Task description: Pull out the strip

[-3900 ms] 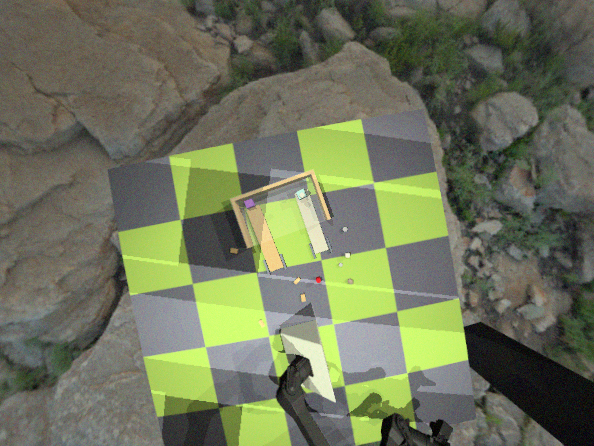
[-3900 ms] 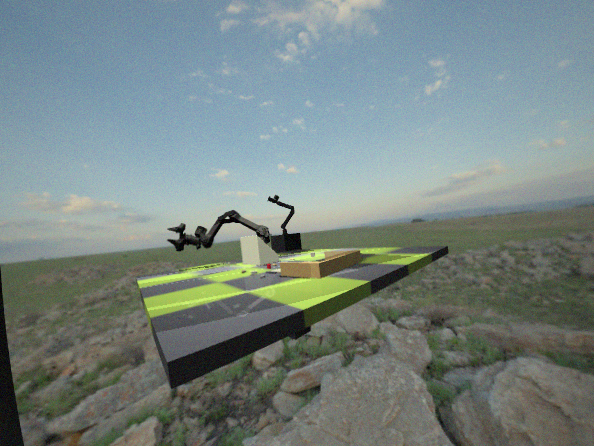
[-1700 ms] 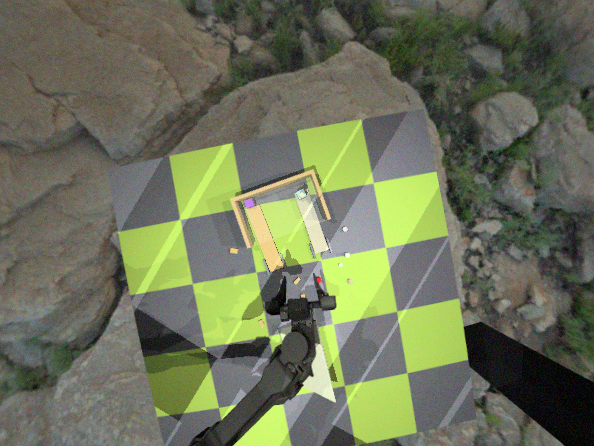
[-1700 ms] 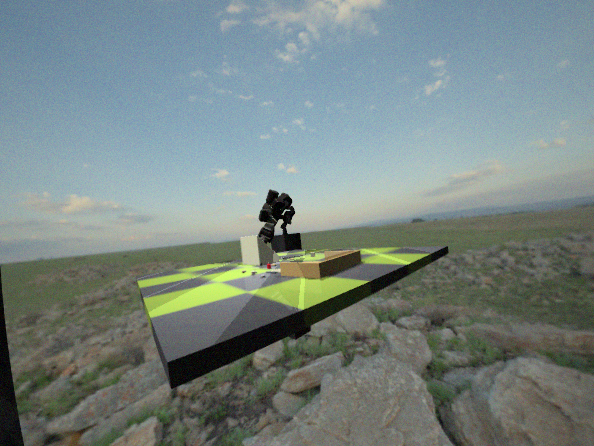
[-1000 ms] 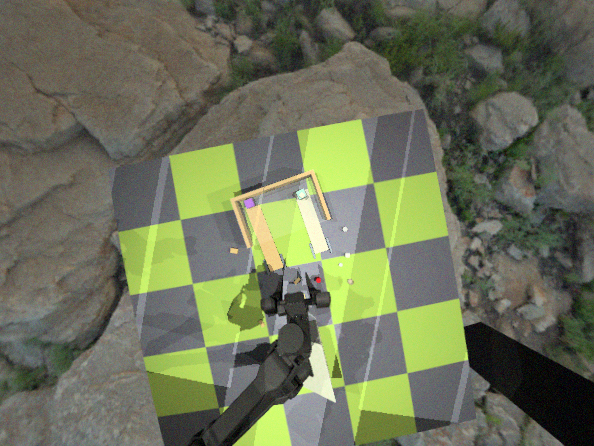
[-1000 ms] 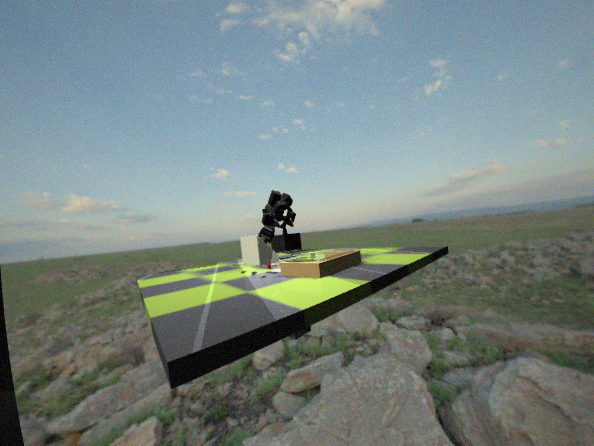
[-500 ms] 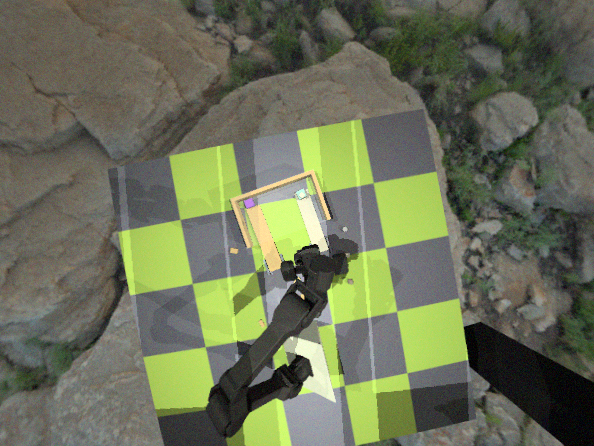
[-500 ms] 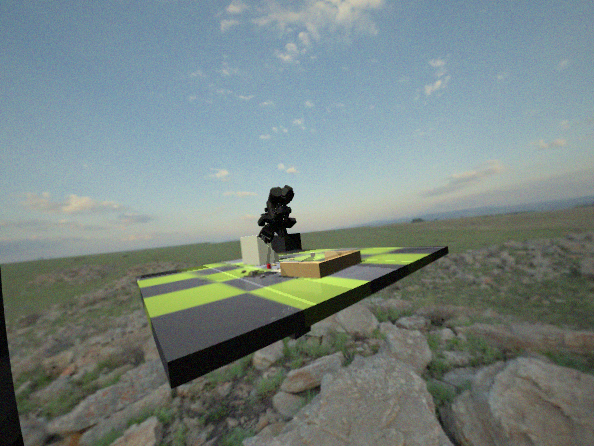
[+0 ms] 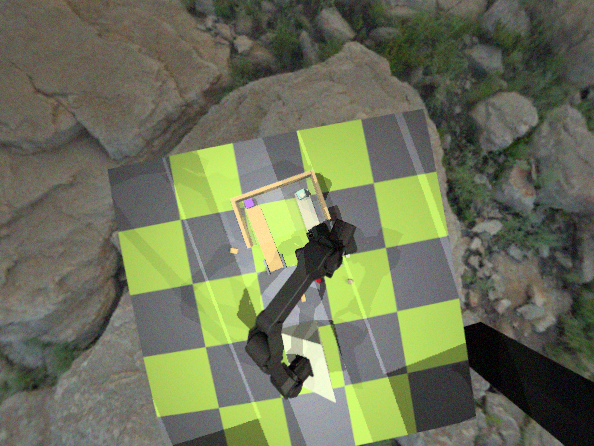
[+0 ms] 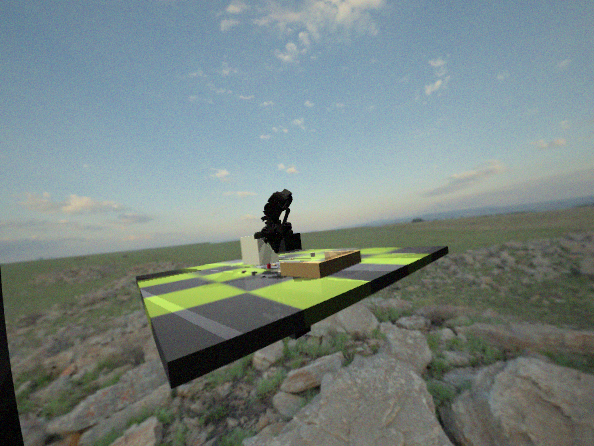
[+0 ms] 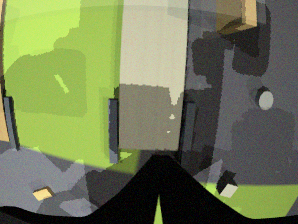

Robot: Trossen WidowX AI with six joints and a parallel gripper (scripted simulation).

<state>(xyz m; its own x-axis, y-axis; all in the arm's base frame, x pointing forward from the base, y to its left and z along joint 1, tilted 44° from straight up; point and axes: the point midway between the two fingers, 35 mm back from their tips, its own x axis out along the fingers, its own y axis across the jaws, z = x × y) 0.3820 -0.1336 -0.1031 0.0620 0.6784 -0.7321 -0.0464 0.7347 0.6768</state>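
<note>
Now: gripper tip 130 mm past the red piece, 70 mm above it and 40 mm to the right of it. The rest, counted from my gripper tip: pale strip (90 mm ahead, 80 mm below, 10 mm to the left); labelled cube (200 mm ahead, 60 mm below, 20 mm to the left).
</note>
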